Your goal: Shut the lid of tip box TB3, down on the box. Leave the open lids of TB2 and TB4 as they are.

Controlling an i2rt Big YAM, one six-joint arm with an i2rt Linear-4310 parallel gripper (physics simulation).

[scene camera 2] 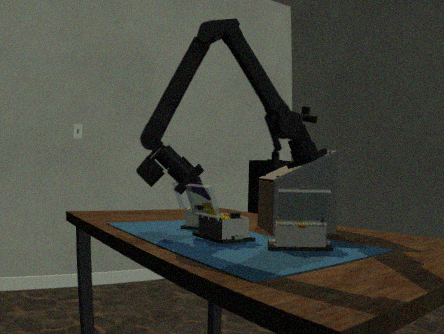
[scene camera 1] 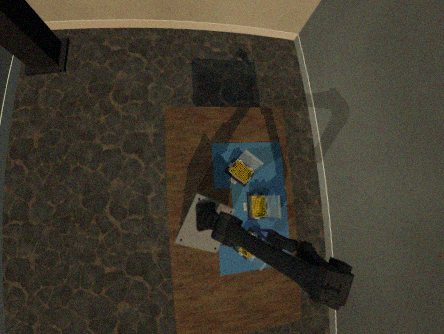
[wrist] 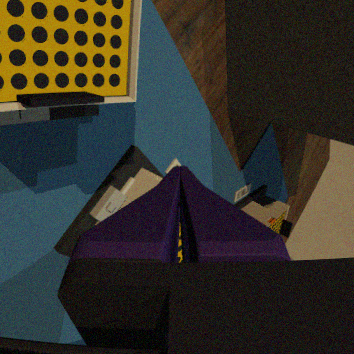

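Seen in the pictures: gripper, fingertip midpoint: [scene camera 2: 210,199] [scene camera 1: 257,230] [wrist: 179,176]; arm's base, origin of the base link: [scene camera 2: 307,160] [scene camera 1: 205,215].
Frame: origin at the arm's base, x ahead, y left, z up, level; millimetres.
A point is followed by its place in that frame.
TB3, seemingly the angled box [scene camera 1: 241,171] [scene camera 2: 300,236] @(x 270, y 222, z -188 mm) [wrist: 261,212] @(x 206, y 165, z -184 mm) nearest scene camera 2, is open. Its clear lid [scene camera 1: 253,158] @(x 297, y 250, z -102 mm) [scene camera 2: 304,206] @(x 292, y 249, z -114 mm) stands up. The middle box, seemingly TB2 [scene camera 1: 258,206] [scene camera 2: 233,228] @(x 328, y 40, z -187 mm) [wrist: 142,182] @(x 281, y -78, z -202 mm), is open with its lid [scene camera 1: 273,206] @(x 386, y -26, z -127 mm) raised. The third box, seemingly TB4 [scene camera 1: 245,251] @(x 205, y -255, z -164 mm) [scene camera 2: 192,218] [wrist: 60,47] @(x 263, y -204, z -165 mm), is partly hidden by the arm; its lid is raised. Labels are illegible. My gripper [scene camera 1: 259,231] @(x 277, y -139, z -126 mm) [scene camera 2: 209,197] @(x 277, y -139, z -126 mm) [wrist: 179,176] @(x 277, y -139, z -126 mm) is shut and empty, low between the middle box and TB4, well away from TB3. Any contact there is unclear.
The blue mat [scene camera 1: 277,150] @(x 516, y 306, z -222 mm) [scene camera 2: 150,232] @(x 454, y -184, z -222 mm) lies on the wooden table [scene camera 1: 195,295] @(x -97, y -479, z -225 mm) [scene camera 2: 350,300] @(x 497, y 535, z -225 mm). The tall pedestal [scene camera 2: 266,205] @(x 105, y -76, z -144 mm) with its light top plate [scene camera 1: 192,232] @(x -62, y -62, z 10 mm) stands beside the row. The upper arm crosses above TB4, and the middle box's lid stands close to the gripper.
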